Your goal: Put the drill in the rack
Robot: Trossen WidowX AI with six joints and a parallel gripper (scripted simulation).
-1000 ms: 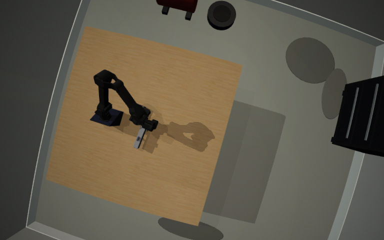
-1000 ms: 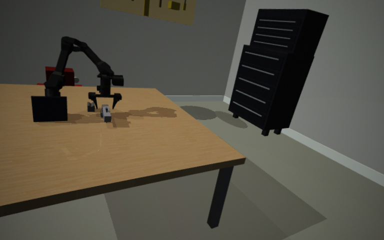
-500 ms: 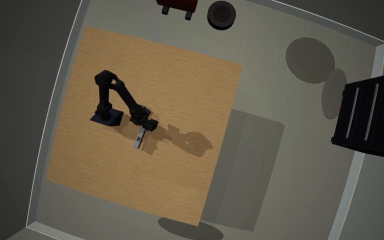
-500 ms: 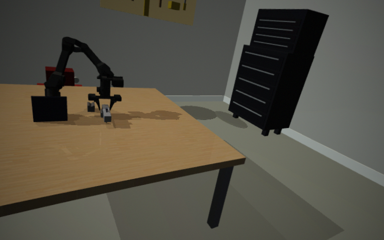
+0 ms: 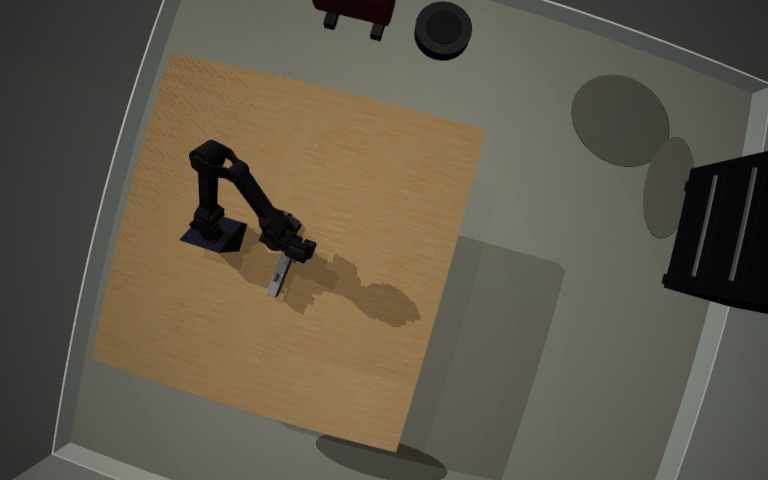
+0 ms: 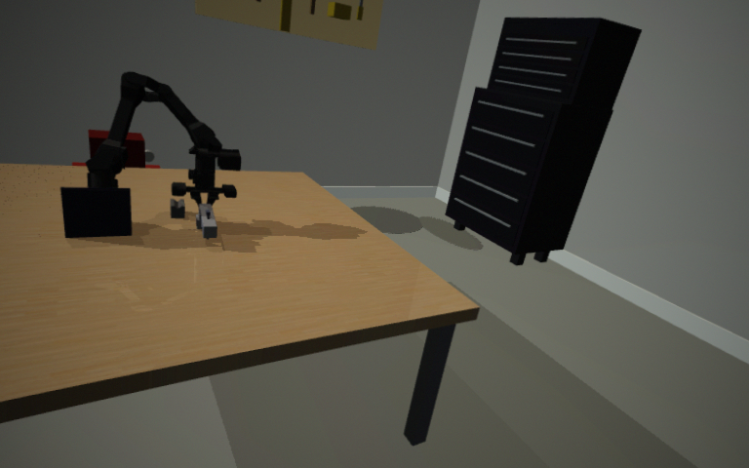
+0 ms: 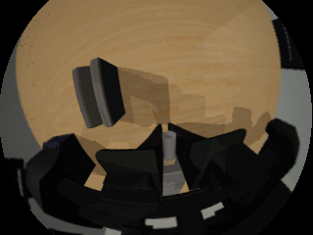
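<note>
My gripper tip is 5 cm to the left of the drill and 3 cm below it. From my gripper tip the other things lie so: dark key (1 cm behind, 14 cm to the right, 3 cm above); grey holder block (1 cm behind, 11 cm to the right, 2 cm above); rack (7 cm behind, 6 cm to the left).
</note>
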